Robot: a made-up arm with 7 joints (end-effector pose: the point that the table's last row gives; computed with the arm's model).
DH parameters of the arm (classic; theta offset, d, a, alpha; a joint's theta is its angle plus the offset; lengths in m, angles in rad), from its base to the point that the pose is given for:
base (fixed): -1.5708 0.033 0 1.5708
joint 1: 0 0.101 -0.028 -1.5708
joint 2: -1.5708 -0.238 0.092 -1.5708
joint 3: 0 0.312 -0.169 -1.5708
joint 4: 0 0.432 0.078 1.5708
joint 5: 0 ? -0.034 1.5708
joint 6: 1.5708 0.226 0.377 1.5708
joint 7: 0 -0.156 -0.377 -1.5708
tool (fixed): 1.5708 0.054 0 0
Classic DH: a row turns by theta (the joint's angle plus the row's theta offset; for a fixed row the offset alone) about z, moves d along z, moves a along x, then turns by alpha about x.
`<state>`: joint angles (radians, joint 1 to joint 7).
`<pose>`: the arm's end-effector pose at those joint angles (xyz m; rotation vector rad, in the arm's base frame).
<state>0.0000 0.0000 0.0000 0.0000 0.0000 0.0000 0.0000</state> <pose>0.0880 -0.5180 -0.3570 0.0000 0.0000 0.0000</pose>
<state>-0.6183 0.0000 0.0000 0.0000 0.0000 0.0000 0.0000</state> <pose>0.0880 -0.1960 -0.5851 0.6183 0.0000 0.0000</pose>
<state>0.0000 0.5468 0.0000 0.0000 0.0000 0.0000 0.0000</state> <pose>0.3443 -0.3401 -0.3570 0.0000 0.0000 0.5468</pose>
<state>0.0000 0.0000 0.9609 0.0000 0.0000 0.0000 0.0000</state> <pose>0.0925 -0.5180 -0.0617 0.0000 -0.9609 0.0000</pose>
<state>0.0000 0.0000 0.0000 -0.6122 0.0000 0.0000 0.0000</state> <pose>0.2021 -0.4111 -0.3570 0.0000 0.0000 0.6122</pose>
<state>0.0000 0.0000 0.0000 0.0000 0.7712 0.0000 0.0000</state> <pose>-0.1609 -0.5180 -0.3038 0.0000 -0.7712 0.0000</pose>
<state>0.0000 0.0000 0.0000 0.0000 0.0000 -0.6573 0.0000</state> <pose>0.0555 -0.6133 -0.3570 0.0000 0.0000 -0.6573</pose>
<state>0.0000 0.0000 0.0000 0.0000 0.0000 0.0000 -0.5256</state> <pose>0.0880 -0.5960 -0.1751 0.5256 0.0000 0.0000</pose>
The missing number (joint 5, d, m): 0.234
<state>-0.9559 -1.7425 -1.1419 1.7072 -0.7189 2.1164 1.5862</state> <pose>-0.3084 1.0152 0.1768 0.8121 1.3788 -0.5132</pose>
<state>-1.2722 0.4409 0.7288 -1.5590 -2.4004 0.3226 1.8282</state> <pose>0.9535 0.0477 -0.2790 -2.2803 -0.4741 1.3498</pose>
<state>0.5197 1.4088 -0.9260 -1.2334 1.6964 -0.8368 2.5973</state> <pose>0.4572 -0.9216 -1.1042 -1.6184 -0.2829 1.1957</pose>
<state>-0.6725 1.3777 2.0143 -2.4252 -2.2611 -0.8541 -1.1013</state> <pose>-0.3448 0.2978 0.6161 0.2733 -1.7644 -0.5572</pose>
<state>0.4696 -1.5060 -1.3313 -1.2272 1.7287 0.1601 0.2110</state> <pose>-0.7876 0.0017 -0.5925 0.0851 -1.3216 -0.9117</pose>
